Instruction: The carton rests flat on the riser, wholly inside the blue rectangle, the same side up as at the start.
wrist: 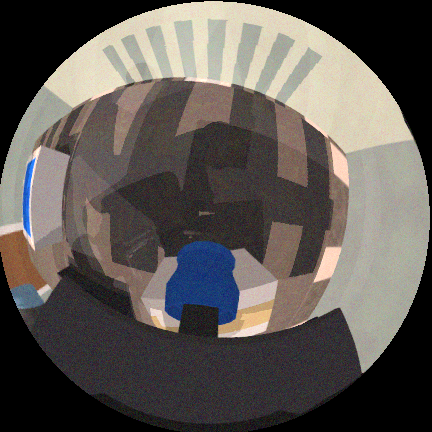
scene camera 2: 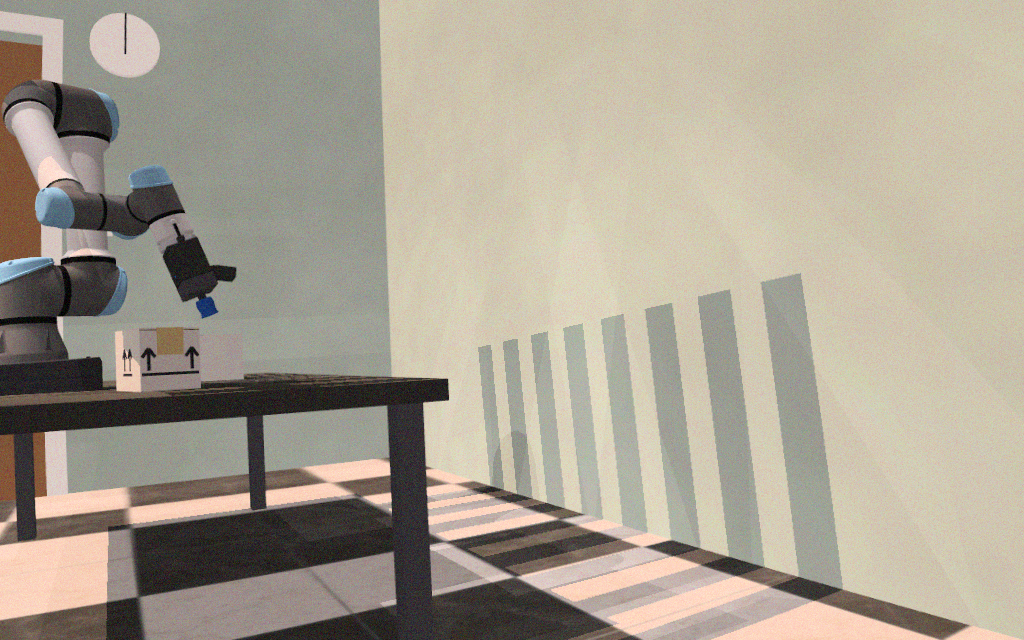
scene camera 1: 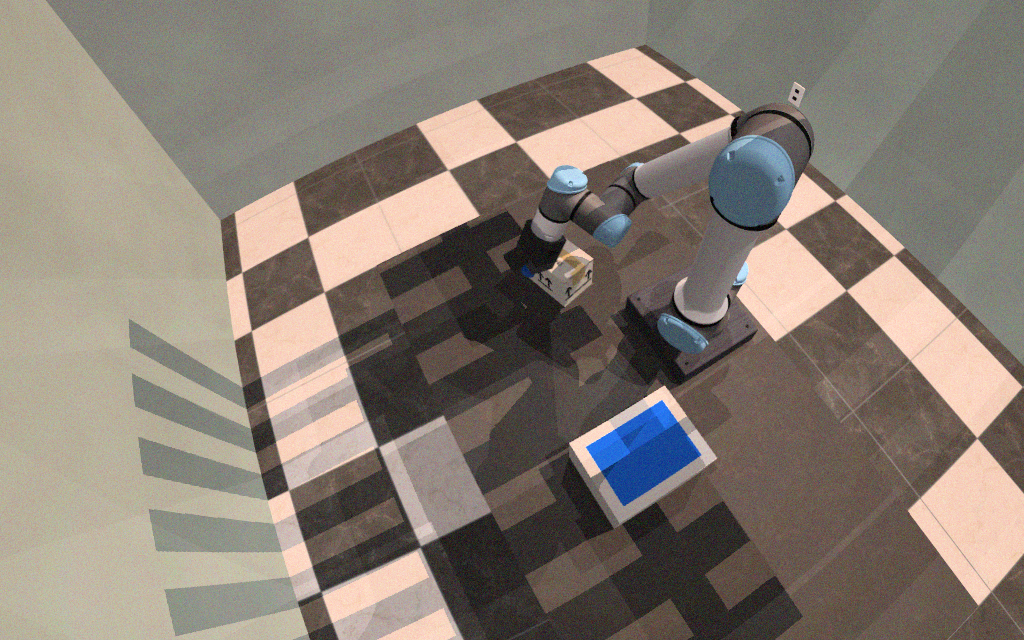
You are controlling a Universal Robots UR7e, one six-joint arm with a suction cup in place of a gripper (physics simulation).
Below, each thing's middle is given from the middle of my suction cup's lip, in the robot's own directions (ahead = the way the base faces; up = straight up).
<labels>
I see the carton [scene camera 2: 163, 358] 100 mm below my suction cup, 100 mm behind it and 20 mm to the right of it. The rest, counted from my suction cup: riser [scene camera 1: 633, 460]: 520 mm to the left, 90 mm below, 30 mm ahead.
</labels>
